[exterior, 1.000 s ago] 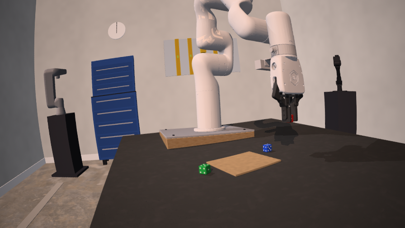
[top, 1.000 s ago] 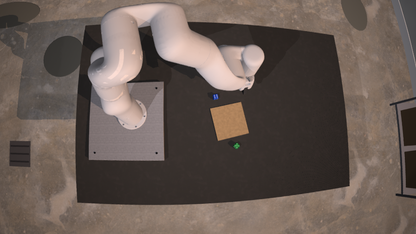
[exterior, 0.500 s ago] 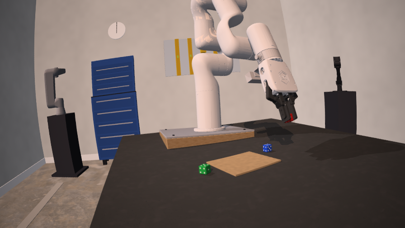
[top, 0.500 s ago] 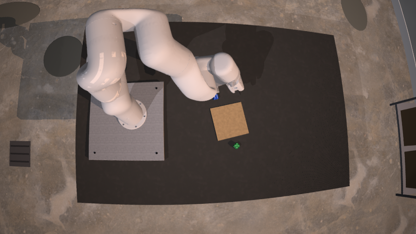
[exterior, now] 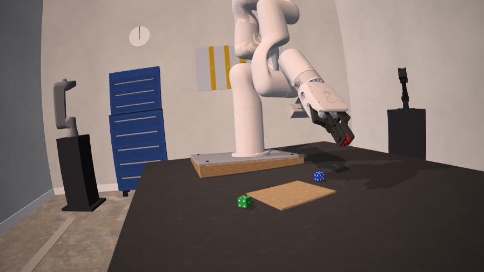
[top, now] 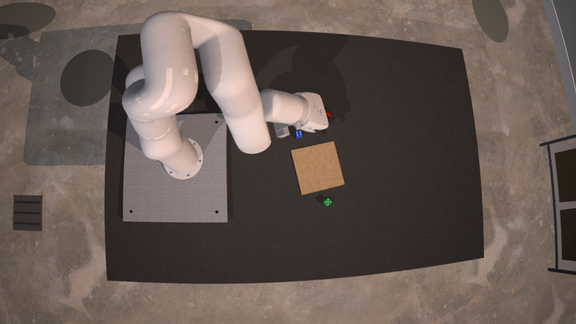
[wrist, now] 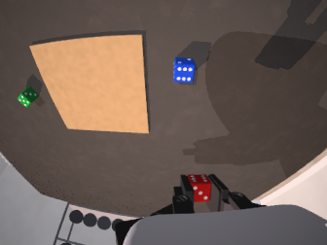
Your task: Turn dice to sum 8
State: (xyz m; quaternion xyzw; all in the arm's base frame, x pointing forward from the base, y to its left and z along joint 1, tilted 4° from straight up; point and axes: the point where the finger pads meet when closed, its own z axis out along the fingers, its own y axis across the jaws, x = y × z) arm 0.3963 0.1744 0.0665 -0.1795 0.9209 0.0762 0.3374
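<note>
The red die is 10 mm below my hand. The rest, counted from my hand: tan mat: 130 mm to the right, 110 mm below, 20 mm ahead; green die: 240 mm to the right, 100 mm below, 60 mm ahead; blue die: 100 mm below, 60 mm behind, 40 mm to the right.
</note>
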